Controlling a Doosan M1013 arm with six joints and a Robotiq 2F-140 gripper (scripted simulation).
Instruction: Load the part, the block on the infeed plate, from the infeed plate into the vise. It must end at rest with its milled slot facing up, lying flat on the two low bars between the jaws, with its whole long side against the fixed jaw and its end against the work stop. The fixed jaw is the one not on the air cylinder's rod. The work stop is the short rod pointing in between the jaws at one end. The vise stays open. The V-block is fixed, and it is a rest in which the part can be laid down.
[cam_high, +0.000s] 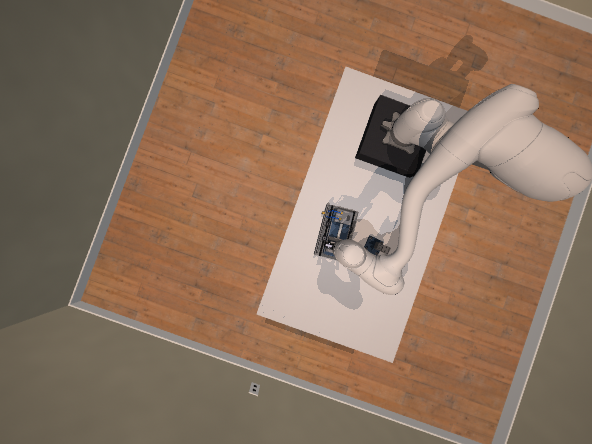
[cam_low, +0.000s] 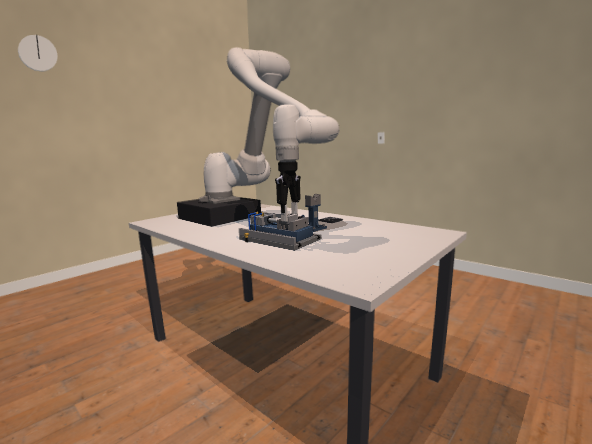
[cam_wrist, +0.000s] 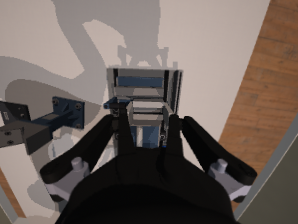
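My hand is 2 cm above the part. The rest, counted from my hand: vise base 7 cm behind, 1 cm to the left, 9 cm below.
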